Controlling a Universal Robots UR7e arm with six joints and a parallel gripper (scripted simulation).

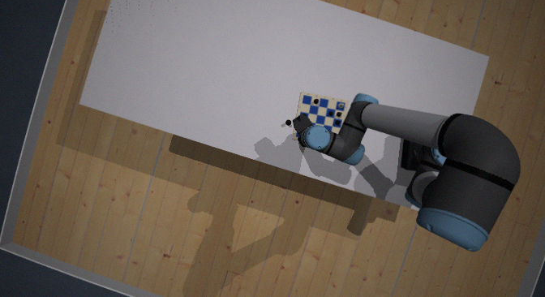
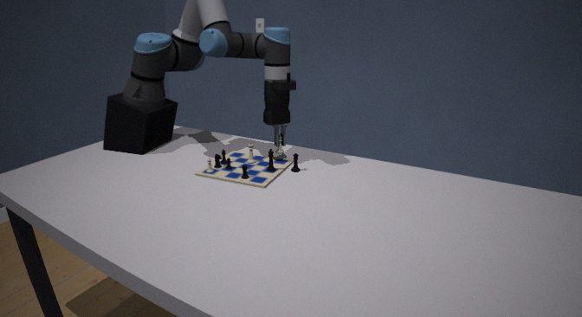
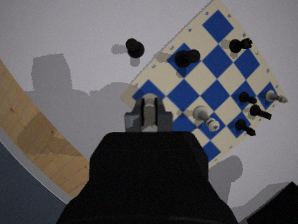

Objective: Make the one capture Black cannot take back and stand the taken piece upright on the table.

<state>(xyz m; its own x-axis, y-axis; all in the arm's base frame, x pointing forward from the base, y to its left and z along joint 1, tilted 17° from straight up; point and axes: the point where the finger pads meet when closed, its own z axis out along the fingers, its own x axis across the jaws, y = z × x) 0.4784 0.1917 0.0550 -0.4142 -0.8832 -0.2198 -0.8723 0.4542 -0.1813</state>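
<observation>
The black chess piece lies 70 mm ahead of my hand, 50 mm below it and 10 mm to the right of it. Also, from my hand: white piece: 10 mm below; blue-and-cream chessboard: 100 mm to the right, 70 mm below, 40 mm behind; tall black piece: 70 mm to the right, 40 mm below, 30 mm ahead.
</observation>
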